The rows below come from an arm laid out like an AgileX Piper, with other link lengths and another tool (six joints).
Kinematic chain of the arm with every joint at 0, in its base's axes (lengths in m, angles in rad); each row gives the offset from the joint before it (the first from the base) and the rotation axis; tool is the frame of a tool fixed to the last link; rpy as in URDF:
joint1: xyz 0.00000 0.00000 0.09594 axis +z
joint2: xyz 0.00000 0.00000 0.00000 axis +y
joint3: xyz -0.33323 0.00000 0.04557 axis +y
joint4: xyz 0.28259 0.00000 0.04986 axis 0.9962 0 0.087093
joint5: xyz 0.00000 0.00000 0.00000 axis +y
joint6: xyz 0.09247 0.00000 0.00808 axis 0.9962 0 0.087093
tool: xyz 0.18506 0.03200 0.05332 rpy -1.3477 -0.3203 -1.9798
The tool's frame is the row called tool.
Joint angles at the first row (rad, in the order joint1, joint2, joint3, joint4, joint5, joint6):
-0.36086 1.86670 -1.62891 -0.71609 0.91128 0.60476
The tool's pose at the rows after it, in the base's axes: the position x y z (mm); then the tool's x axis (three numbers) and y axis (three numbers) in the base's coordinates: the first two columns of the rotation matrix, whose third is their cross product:
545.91, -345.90, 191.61, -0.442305, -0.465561, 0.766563, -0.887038, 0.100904, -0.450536
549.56, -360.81, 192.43, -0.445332, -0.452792, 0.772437, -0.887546, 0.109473, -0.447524
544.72, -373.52, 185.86, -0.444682, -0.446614, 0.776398, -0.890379, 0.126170, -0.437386
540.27, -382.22, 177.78, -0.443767, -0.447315, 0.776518, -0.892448, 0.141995, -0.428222
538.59, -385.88, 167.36, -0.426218, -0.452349, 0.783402, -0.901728, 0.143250, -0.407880
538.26, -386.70, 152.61, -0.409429, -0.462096, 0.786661, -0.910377, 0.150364, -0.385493
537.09, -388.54, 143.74, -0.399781, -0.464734, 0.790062, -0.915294, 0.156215, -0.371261
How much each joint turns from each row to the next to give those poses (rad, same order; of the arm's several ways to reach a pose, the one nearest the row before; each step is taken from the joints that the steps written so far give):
-0.01642 0.08339 -0.10238 0.02840 0.02903 -0.04988
-0.01775 0.03676 -0.05806 0.00158 0.01549 -0.01977
-0.02132 0.01686 -0.01049 0.00116 0.00153 -0.00681
-0.01724 0.01229 -0.00110 0.00623 -0.00219 -0.00440
-0.00738 0.01525 -0.00091 0.00274 0.00104 -0.01366
-0.00216 0.02074 -0.00002 0.00516 0.00386 -0.00467
-0.00247 0.01324 0.00000 -0.00107 0.00302 0.00000

